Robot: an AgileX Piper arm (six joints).
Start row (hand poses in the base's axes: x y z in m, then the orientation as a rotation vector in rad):
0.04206 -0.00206 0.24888 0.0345 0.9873 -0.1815
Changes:
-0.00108 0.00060 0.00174 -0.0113 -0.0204 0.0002
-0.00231 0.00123 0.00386 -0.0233 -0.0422 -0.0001
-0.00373 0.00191 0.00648 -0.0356 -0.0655 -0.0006
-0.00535 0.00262 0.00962 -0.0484 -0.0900 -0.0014
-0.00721 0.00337 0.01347 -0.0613 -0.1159 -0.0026
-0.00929 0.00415 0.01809 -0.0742 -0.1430 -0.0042
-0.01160 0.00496 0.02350 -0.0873 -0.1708 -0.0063
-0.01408 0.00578 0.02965 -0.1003 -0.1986 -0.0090
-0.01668 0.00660 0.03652 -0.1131 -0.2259 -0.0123
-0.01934 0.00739 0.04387 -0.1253 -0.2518 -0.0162
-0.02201 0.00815 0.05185 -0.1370 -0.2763 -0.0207
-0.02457 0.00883 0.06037 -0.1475 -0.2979 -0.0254
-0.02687 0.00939 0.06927 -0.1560 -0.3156 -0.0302
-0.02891 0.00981 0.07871 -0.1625 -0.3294 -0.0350
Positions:
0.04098 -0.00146 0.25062 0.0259 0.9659 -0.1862
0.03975 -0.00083 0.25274 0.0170 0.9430 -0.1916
0.03833 -0.00015 0.25536 0.0081 0.9186 -0.1973
0.03671 0.00056 0.25850 -0.0009 0.8929 -0.2034
0.03485 0.00131 0.26235 -0.0097 0.8657 -0.2098
0.03277 0.00209 0.26697 -0.0182 0.8374 -0.2165
0.03046 0.00290 0.27238 -0.0264 0.8083 -0.2236
0.02798 0.00372 0.27853 -0.0343 0.7792 -0.2312
0.02538 0.00454 0.28540 -0.0417 0.7506 -0.2391
0.02272 0.00533 0.29275 -0.0484 0.7234 -0.2473
0.02005 0.00609 0.30073 -0.0545 0.6976 -0.2559
0.01749 0.00677 0.30925 -0.0596 0.6749 -0.2641
0.01519 0.00733 0.31815 -0.0633 0.6562 -0.2715
0.01315 0.00775 0.32759 -0.0655 0.6417 -0.2782

